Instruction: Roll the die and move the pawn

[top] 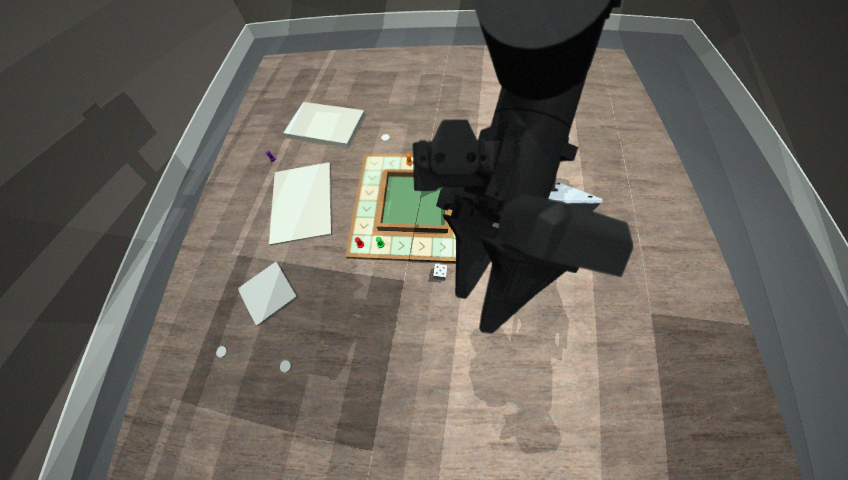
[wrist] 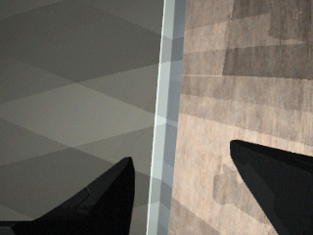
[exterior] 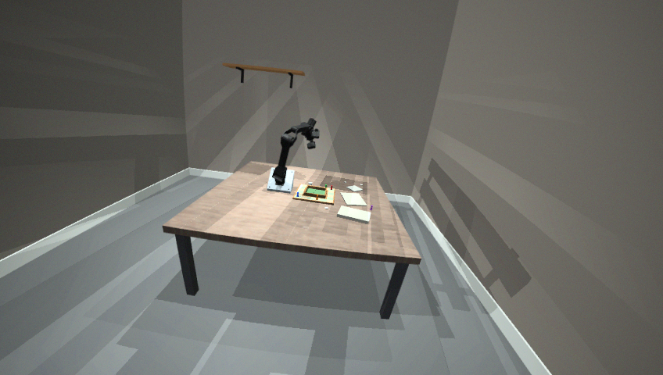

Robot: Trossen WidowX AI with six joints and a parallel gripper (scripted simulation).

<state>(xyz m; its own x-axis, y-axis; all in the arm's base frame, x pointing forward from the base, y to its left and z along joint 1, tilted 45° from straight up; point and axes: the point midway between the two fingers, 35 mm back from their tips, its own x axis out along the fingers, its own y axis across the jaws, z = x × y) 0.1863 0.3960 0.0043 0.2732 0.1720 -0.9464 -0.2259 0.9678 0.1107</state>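
Right now my gripper tip is 2 cm short of the white die, 14 cm to the left of it and 32 cm above it. Round my gripper tip: green pawn 15 cm ahead, 20 cm to the right, 30 cm below; then red pawn 19 cm ahead, 20 cm to the right, 30 cm below; then blue pawn 5 cm behind, 42 cm to the right, 30 cm below.
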